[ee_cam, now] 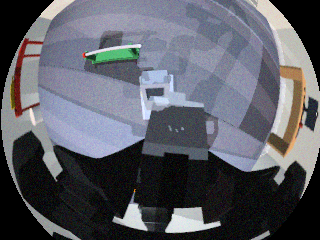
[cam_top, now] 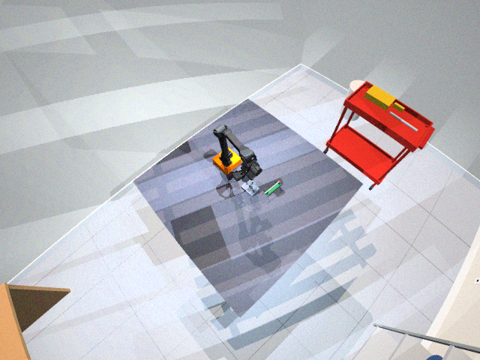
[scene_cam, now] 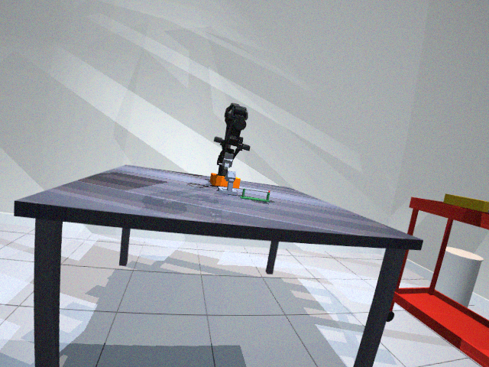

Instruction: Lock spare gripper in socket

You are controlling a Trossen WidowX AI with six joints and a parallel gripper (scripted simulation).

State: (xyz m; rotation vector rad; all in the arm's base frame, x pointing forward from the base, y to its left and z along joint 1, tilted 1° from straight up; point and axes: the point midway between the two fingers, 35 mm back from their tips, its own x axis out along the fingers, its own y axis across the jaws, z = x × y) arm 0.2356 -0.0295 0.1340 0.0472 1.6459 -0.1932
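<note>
Now: the green cradle 16 cm ahead of my gripper tip, 13 cm to the left of it and 14 cm below it. Round my gripper tip: spare gripper: 1 cm ahead; mount: 5 cm ahead, 2 cm to the left, 11 cm below.
</note>
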